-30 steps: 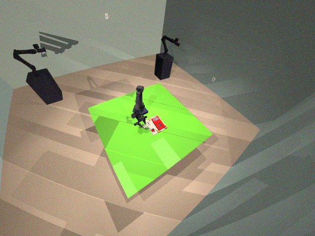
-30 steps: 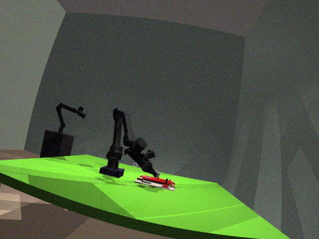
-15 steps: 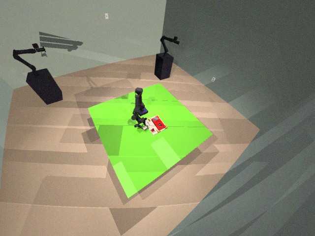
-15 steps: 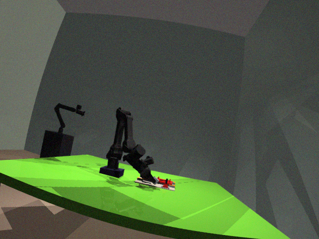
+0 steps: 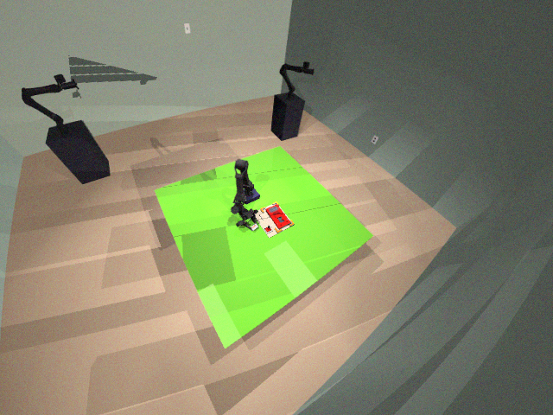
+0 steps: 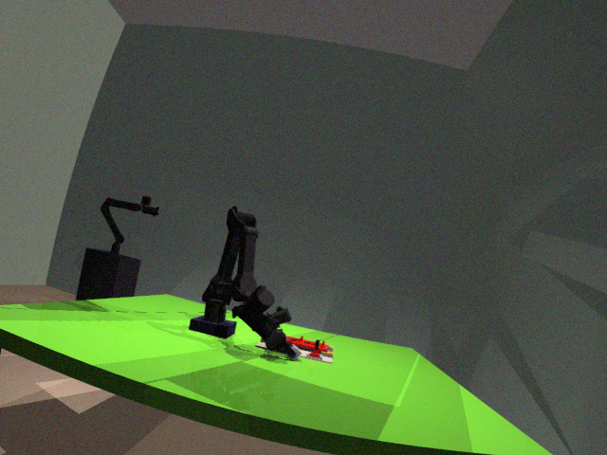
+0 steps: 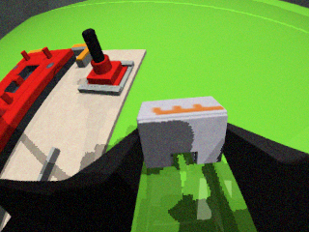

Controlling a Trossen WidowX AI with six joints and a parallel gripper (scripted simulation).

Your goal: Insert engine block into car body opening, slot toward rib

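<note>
My gripper tip is now 10 mm past the engine block. Round my gripper tip: black peg: 60 mm ahead, 90 mm to the left, 20 mm above; then beige base plate: 180 mm to the left, 10 mm below.
</note>
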